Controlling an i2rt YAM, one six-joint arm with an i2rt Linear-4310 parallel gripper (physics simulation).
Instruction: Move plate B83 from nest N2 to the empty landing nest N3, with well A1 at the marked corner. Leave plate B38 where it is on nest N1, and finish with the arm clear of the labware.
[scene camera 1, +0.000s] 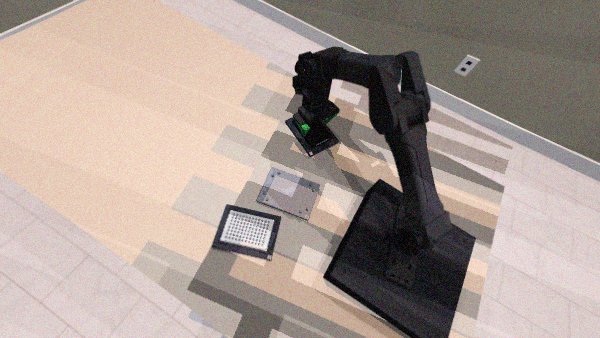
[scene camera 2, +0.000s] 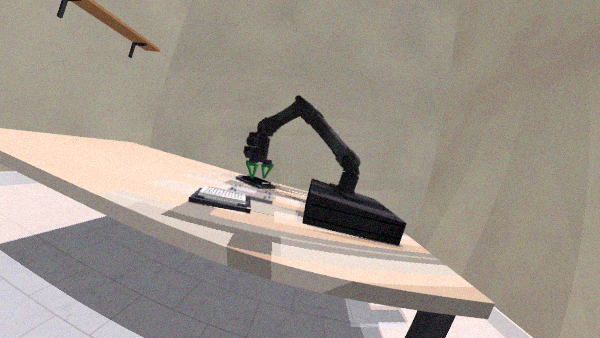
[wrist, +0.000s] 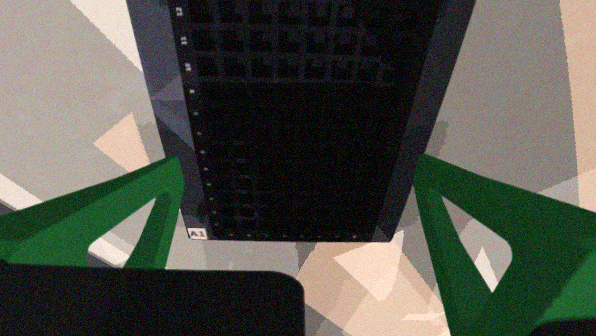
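Observation:
A black well plate (scene camera 1: 322, 138) (wrist: 300, 115) sits on a dark nest (wrist: 152, 65) at the back; an A1 label (wrist: 197, 233) marks the nest's near left corner in the wrist view. My gripper (scene camera 1: 319, 124) (scene camera 2: 259, 177) (wrist: 298, 168) is open above it, fingertips on either side of the plate, near the nest's long edges. A white well plate (scene camera 1: 247, 230) (scene camera 2: 222, 194) sits on another dark nest (scene camera 1: 218, 245) (scene camera 2: 220, 203) at the front. The empty grey nest (scene camera 1: 295, 200) (scene camera 2: 265, 196), with small pins, lies between them. I cannot read plate or nest numbers.
The arm's black base block (scene camera 1: 350, 270) (scene camera 2: 355, 215) stands to the right of the nests. The table's near edge (scene camera 2: 175, 252) runs in front of the white plate. A wooden wall shelf (scene camera 2: 115, 25) hangs far off at the upper left in scene camera 2.

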